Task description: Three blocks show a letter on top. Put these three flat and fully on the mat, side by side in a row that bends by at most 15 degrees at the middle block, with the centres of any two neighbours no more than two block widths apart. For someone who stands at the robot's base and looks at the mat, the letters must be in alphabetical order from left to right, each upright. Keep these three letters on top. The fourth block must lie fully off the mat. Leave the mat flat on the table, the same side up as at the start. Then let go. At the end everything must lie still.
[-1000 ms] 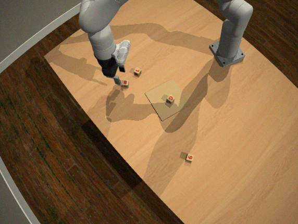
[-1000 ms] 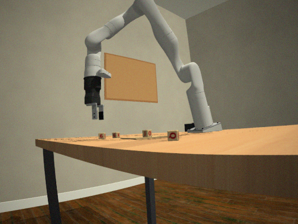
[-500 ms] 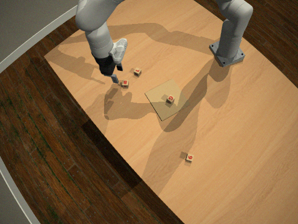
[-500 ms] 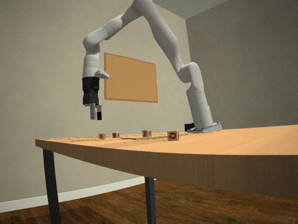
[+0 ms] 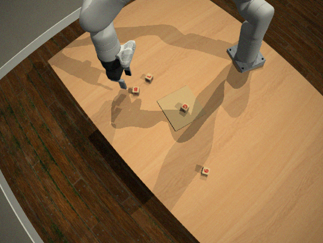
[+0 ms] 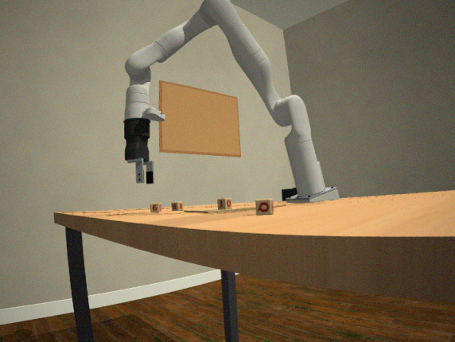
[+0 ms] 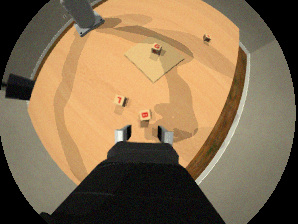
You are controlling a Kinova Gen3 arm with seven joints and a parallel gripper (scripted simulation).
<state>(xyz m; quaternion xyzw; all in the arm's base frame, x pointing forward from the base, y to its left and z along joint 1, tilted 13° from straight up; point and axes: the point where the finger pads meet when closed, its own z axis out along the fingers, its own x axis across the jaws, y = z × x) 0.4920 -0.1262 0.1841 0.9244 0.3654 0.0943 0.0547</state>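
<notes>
My hand is 170 mm to the right of the tan mat, 130 mm past it and 100 mm above it. From my hand the other things lie so: block marked B: 90 mm below, 20 mm to the left, 20 mm behind.
</notes>
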